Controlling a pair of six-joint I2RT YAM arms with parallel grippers.
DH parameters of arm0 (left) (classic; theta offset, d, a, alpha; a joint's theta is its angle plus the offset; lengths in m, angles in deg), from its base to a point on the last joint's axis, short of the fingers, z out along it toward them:
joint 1: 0 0.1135 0.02 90
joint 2: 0 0 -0.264 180
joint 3: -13.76 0 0.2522 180
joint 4: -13.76 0 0.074 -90
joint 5: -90 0 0 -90
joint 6: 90 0.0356 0 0
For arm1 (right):
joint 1: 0 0.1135 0.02 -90
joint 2: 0 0 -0.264 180
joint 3: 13.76 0 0.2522 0
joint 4: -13.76 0 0.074 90
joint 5: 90 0 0 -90
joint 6: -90 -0.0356 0 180
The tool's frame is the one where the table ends.
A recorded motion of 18 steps. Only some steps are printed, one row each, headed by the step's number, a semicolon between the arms.
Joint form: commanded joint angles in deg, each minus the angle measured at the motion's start. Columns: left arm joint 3, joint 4, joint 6, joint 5, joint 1, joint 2; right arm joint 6, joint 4, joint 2, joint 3, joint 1, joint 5.
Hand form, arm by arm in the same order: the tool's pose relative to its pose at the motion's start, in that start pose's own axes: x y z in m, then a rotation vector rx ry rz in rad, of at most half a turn. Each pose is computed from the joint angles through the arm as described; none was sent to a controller.
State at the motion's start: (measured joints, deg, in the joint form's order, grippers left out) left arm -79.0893 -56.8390 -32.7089 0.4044 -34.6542 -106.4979; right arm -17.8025 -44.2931 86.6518 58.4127 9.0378 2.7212
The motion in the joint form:
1: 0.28 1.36 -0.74 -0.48 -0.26 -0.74; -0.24 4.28 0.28 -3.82 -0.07 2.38
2: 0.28 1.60 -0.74 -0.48 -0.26 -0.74; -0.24 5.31 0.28 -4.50 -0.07 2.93
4: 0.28 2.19 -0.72 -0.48 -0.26 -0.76; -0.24 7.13 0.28 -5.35 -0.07 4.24
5: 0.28 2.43 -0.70 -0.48 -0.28 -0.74; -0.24 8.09 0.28 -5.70 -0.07 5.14
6: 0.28 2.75 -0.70 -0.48 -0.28 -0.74; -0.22 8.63 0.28 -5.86 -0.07 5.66
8: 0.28 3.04 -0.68 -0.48 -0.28 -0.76; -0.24 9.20 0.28 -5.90 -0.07 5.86
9: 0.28 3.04 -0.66 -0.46 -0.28 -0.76; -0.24 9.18 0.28 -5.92 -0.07 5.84
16: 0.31 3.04 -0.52 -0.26 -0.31 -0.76; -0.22 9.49 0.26 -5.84 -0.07 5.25
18: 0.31 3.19 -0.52 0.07 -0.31 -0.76; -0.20 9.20 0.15 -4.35 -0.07 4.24
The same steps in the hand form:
1: -0.0009 -0.0029 0.0055 0.0107 -0.0002 -0.0084; 0.0078 -0.0036 0.0152 0.0389 -0.0158 0.0056
2: -0.0012 -0.0031 0.0055 0.0130 -0.0037 -0.0084; 0.0087 -0.0042 0.0176 0.0462 -0.0245 0.0060
4: -0.0022 -0.0037 0.0056 0.0184 -0.0120 -0.0081; 0.0089 -0.0050 0.0205 0.0628 -0.0476 0.0076
5: -0.0025 -0.0041 0.0055 0.0209 -0.0158 -0.0074; 0.0086 -0.0054 0.0217 0.0745 -0.0625 0.0087
6: -0.0030 -0.0044 0.0055 0.0240 -0.0204 -0.0074; 0.0082 -0.0056 0.0222 0.0811 -0.0716 0.0092
8: -0.0035 -0.0047 0.0056 0.0265 -0.0244 -0.0071; 0.0073 -0.0054 0.0222 0.0816 -0.0814 0.0105
9: -0.0035 -0.0047 0.0056 0.0263 -0.0246 -0.0068; 0.0074 -0.0054 0.0223 0.0814 -0.0806 0.0104
16: -0.0034 -0.0047 0.0057 0.0231 -0.0261 -0.0039; 0.0066 -0.0048 0.0219 0.0695 -0.0843 0.0105
18: -0.0037 -0.0047 0.0057 0.0197 -0.0314 -0.0040; 0.0008 -0.0026 0.0161 0.0457 -0.1006 0.0116

